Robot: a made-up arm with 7 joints. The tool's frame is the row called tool.
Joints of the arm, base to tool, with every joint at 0 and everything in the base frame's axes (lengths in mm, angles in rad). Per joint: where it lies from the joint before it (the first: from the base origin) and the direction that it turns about. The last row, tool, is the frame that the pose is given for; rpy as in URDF.
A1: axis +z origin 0 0 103.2
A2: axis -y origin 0 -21.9 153.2
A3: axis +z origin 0 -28 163.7
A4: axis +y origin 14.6 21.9 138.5
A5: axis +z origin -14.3 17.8 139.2
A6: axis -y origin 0 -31.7 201
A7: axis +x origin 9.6 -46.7 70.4
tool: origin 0 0 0 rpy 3.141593 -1.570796 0
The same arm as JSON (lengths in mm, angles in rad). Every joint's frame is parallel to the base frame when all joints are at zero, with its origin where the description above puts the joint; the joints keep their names.
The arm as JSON. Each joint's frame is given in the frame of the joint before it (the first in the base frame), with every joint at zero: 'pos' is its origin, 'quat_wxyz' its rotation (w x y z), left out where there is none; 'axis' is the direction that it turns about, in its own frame. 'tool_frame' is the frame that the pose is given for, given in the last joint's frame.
{"length_unit": "mm", "angle_unit": "rad", "joints": [
  {"joint": "A1", "pos": [0.0, 0.0, 103.2], "axis": "+z"},
  {"joint": "A2", "pos": [0.0, -21.9, 153.2], "axis": "-y"},
  {"joint": "A3", "pos": [0.0, -28.0, 163.7], "axis": "+z"},
  {"joint": "A4", "pos": [14.6, 21.9, 138.5], "axis": "+y"},
  {"joint": "A5", "pos": [-14.3, 17.8, 139.2], "axis": "+z"},
  {"joint": "A6", "pos": [0.0, -31.7, 201.0], "axis": "-y"},
  {"joint": "A7", "pos": [9.6, -46.7, 70.4], "axis": "+x"}
], "tool_frame": {"pos": [0.0, 0.0, 0.0], "quat_wxyz": [0.0, 0.707107, 0.0, 0.707107]}}

